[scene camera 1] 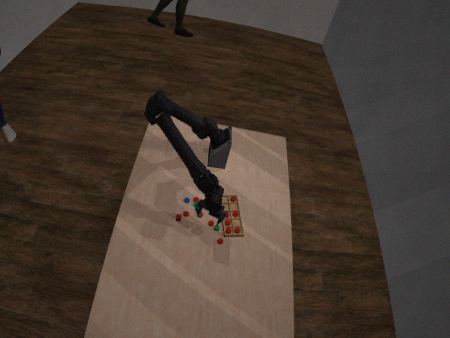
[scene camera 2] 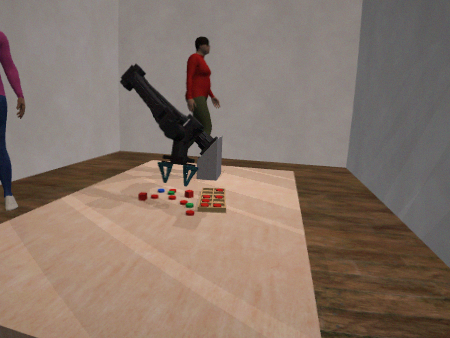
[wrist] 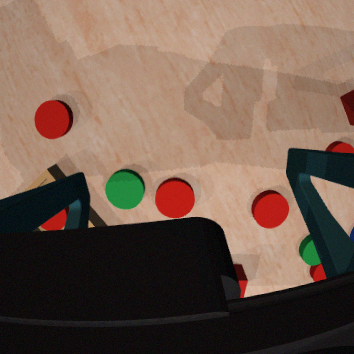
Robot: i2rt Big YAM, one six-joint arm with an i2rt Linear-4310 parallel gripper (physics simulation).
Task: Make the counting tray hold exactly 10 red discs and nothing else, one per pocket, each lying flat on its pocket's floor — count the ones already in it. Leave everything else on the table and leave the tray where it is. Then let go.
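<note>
The counting tray (scene camera 1: pixel 233 235) (scene camera 2: pixel 212 210) has two columns of pockets. Several hold red discs, such as one (scene camera 1: pixel 233 199) at the far end and two (scene camera 1: pixel 228 230) (scene camera 1: pixel 237 230) at the near end; others are bare. Several red discs lie loose left of the tray, including one (scene camera 1: pixel 211 223) (scene camera 2: pixel 183 202) (wrist: pixel 175 198) beside a green disc (scene camera 1: pixel 216 227) (scene camera 2: pixel 189 205) (wrist: pixel 125 189), one (scene camera 2: pixel 172 197) (wrist: pixel 270 209) farther left, and one (scene camera 1: pixel 220 241) (scene camera 2: pixel 190 213) (wrist: pixel 53 119) nearest the front. My gripper (scene camera 1: pixel 209 219) (scene camera 2: pixel 176 183) (wrist: pixel 188 172) is open and empty, above the loose discs. In the wrist view, its body hides most of the tray.
A red cube (scene camera 2: pixel 189 193) (wrist: pixel 242 281) stands close left of the tray, another (scene camera 1: pixel 178 217) (scene camera 2: pixel 143 196) at the far left. A blue disc (scene camera 1: pixel 186 200) (scene camera 2: pixel 161 190) and a second green disc (scene camera 2: pixel 171 193) (wrist: pixel 311 251) lie behind. The grey arm base (scene camera 1: pixel 218 156) (scene camera 2: pixel 210 165) stands behind the tray.
</note>
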